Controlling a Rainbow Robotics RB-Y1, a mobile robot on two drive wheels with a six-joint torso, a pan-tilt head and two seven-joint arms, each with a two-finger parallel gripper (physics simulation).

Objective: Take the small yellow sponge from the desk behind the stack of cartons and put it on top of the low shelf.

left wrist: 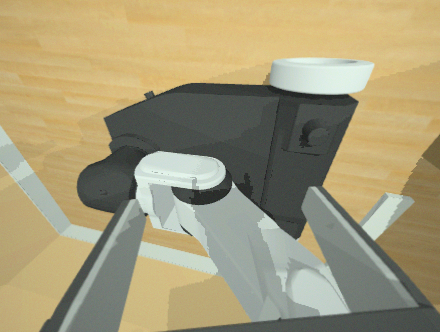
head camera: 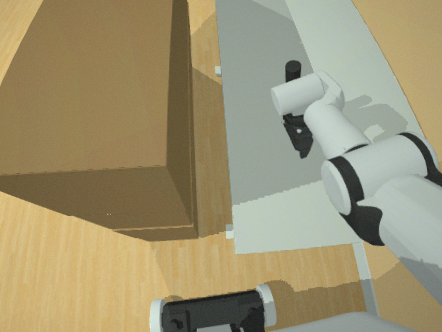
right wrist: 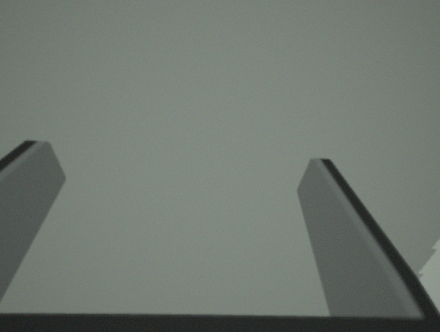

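Seen in the pictures: left gripper, fingertip midpoint: (left wrist: 224,203); right gripper, fingertip midpoint: (head camera: 296,142) (right wrist: 185,167); robot's base, link origin: (head camera: 212,309).
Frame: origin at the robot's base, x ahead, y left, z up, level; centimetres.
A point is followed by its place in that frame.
The yellow sponge does not show in any view; my right arm (head camera: 340,125) @(x 42.7, y -24.4, z 105.7 cm) covers part of the desk (head camera: 260,170) @(x 49.0, y -19.4, z 72.1 cm) (right wrist: 180,75) @(x 57.7, y -36.6, z 72.1 cm) in the head view. The desk is a pale grey-white top, partly in shadow. The stack of brown cartons (head camera: 95,95) @(x 50.4, y 13.2, z 108.1 cm) stands at the left of the head view, beside the desk. My right gripper (head camera: 303,154) (right wrist: 185,167) @(x 56.9, y -33.1, z 72.8 cm) is open and empty, over the shadowed part of the desk, pointing at its surface. My left gripper (left wrist: 224,203) @(x -12.8, y 24.5, z 51.2 cm) is open and empty. I cannot make out the low shelf.
My dark base (head camera: 215,310) @(x 3.1, y -1.2, z 19.1 cm) (left wrist: 225,120) @(x -19.4, y 16.6, z 17.0 cm) with white wheels (head camera: 266,305) (left wrist: 320,77) stands on the wooden floor (head camera: 65,270) @(x 28.0, y 81.1, z 0.1 cm) (left wrist: 175,40) @(x -37.5, y 32.9, z 0.1 cm). A pale leg or bar (head camera: 367,275) @(x 2.6, y -87.7, z 8.0 cm) runs down from the desk's near right corner. A narrow gap lies between cartons and desk.
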